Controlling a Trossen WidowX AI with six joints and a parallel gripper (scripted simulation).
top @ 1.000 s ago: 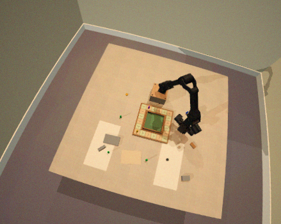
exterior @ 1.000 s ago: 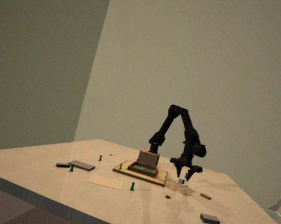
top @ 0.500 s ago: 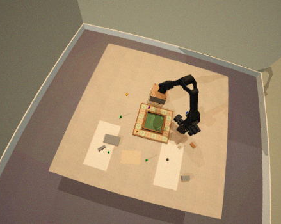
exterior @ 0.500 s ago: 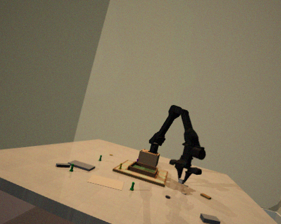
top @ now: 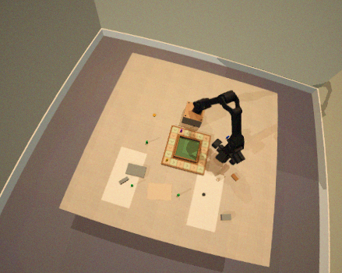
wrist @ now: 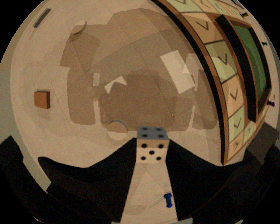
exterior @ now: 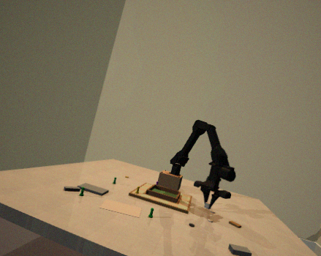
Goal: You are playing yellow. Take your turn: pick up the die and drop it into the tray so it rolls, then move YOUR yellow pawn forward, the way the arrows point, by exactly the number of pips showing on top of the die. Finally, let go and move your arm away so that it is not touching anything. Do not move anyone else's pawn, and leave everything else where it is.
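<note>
My gripper tip is now 310 mm to the left of the yellow pawn, 190 mm short of it and 10 mm below it. Also, from my gripper tip: brown block 140 mm to the left, 90 mm ahead, 10 mm below; then white die right at my gripper tip; then blue pawn 150 mm behind.
</note>
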